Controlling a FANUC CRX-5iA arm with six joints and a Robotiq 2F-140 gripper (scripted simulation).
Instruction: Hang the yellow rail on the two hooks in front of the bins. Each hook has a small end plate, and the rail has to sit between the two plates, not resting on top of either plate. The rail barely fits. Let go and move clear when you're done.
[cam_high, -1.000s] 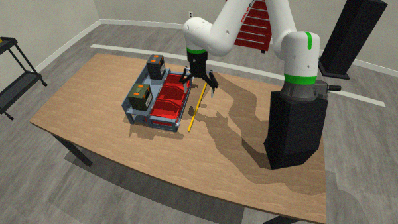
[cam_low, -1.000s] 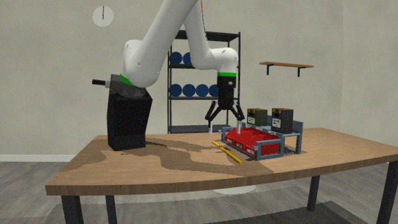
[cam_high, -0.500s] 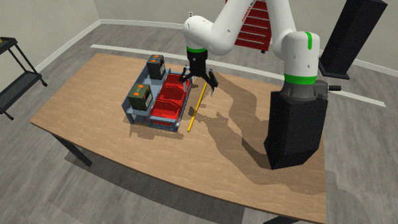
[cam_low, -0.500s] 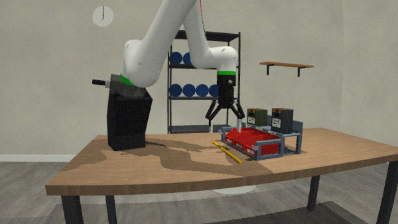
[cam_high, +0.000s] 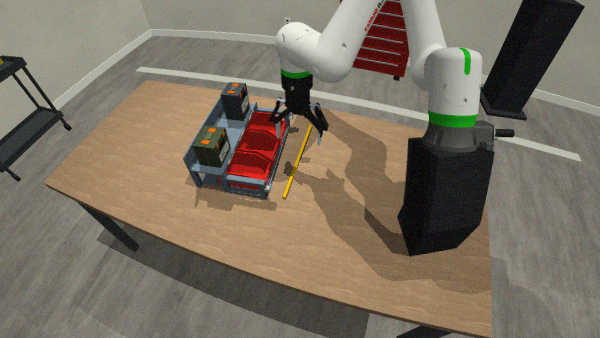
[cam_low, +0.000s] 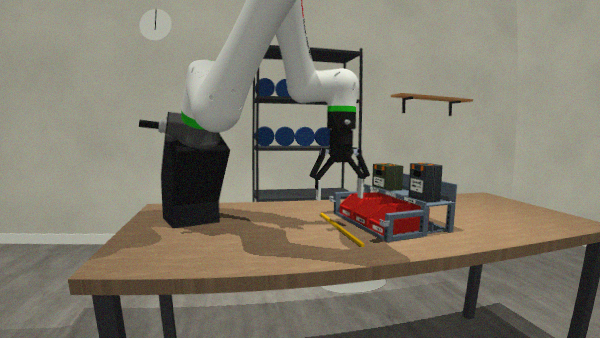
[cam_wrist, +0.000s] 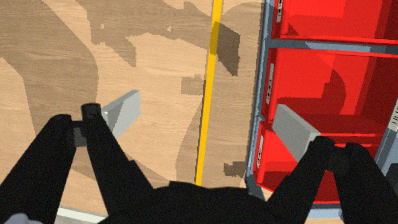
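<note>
The yellow rail is 110 mm below my hand.
</note>
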